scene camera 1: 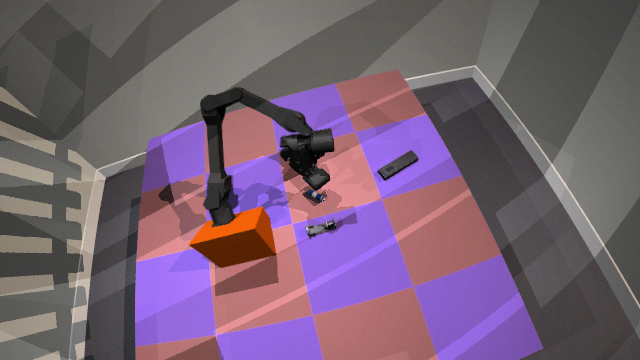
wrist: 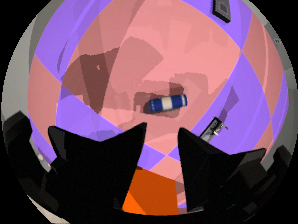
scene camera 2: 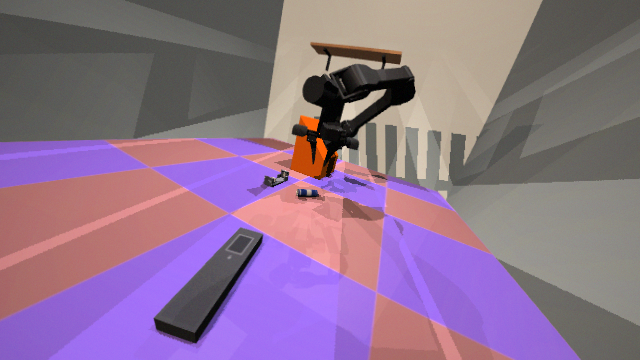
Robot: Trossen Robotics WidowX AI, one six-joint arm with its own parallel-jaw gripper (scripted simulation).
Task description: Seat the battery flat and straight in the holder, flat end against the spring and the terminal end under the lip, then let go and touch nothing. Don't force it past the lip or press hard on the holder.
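Scene camera 1 shows my gripper, and so does the wrist view. A black remote is visible in the pictures, as is my gripper.
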